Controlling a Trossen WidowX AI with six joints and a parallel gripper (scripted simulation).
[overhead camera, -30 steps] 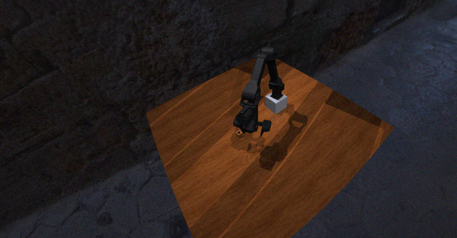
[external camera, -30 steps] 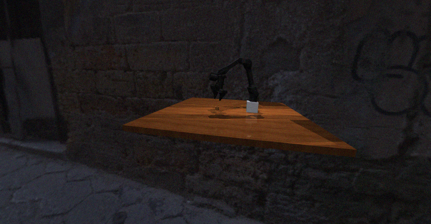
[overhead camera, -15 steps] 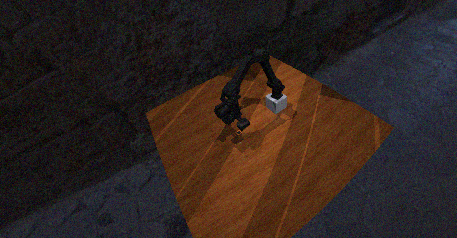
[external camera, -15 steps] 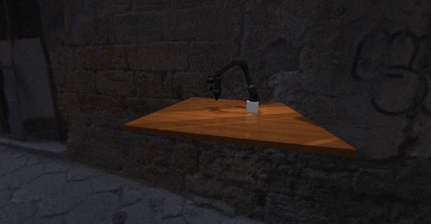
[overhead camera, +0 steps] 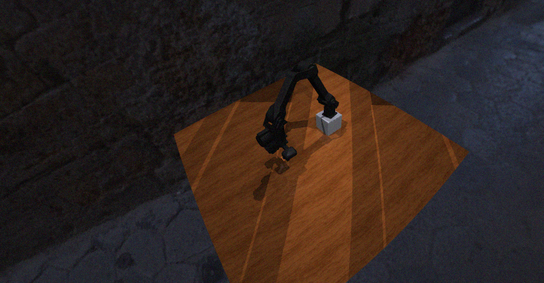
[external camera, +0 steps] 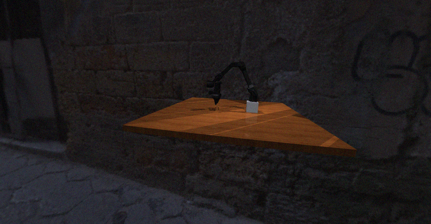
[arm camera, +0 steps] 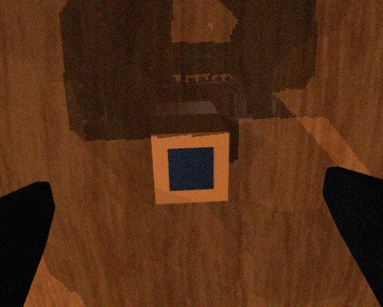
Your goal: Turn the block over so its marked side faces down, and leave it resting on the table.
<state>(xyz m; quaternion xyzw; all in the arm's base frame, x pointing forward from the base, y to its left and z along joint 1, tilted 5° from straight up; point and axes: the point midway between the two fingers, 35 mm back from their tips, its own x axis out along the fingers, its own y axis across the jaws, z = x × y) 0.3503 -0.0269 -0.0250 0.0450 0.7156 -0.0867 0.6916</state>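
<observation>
Now: the brown block 30 mm below my gripper tip and 10 mm behind it.
</observation>
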